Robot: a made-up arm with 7 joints. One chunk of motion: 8 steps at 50 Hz.
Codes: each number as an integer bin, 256 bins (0 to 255) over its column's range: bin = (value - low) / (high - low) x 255, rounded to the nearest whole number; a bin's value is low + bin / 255 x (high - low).
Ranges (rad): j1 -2.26..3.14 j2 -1.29..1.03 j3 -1.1..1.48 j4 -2.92..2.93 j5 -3.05..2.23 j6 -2..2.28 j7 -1.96..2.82
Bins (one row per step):
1: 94 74 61 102 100 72 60
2: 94 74 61 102 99 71 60
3: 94 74 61 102 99 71 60
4: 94 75 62 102 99 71 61
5: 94 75 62 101 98 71 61
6: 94 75 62 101 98 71 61
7: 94 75 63 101 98 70 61
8: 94 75 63 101 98 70 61
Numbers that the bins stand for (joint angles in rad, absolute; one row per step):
1: -0.2694 -0.6167 -0.4828 -0.5800 -0.9794 -0.7915 -0.8353
2: -0.2694 -0.6167 -0.4828 -0.5800 -1.0001 -0.8083 -0.8353
3: -0.2694 -0.6167 -0.4828 -0.5800 -1.0001 -0.8083 -0.8353
4: -0.2694 -0.6076 -0.4727 -0.5800 -1.0001 -0.8083 -0.8165
5: -0.2694 -0.6076 -0.4727 -0.6029 -1.0208 -0.8083 -0.8165
6: -0.2694 -0.6076 -0.4727 -0.6029 -1.0208 -0.8083 -0.8165
7: -0.2694 -0.6076 -0.4626 -0.6029 -1.0208 -0.8251 -0.8165
8: -0.2694 -0.6076 -0.4626 -0.6029 -1.0208 -0.8251 -0.8165

